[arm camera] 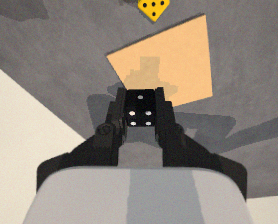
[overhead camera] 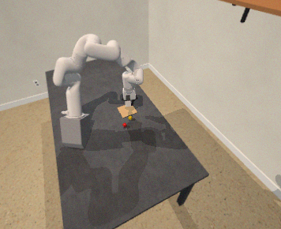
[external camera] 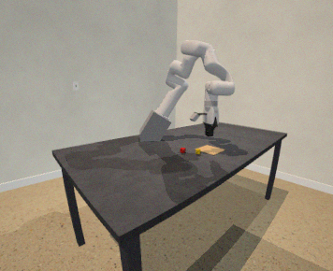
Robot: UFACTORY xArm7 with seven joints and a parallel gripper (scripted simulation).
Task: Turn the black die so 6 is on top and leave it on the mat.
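Right now my hand is 3 cm past the mat, 5 cm to the right of it and 12 cm above it. From my hand the other things lie so: yellow die 2 cm behind, 6 cm to the right, 11 cm below; then black die 1 cm below; then red die 8 cm behind, 13 cm to the right, 11 cm below.
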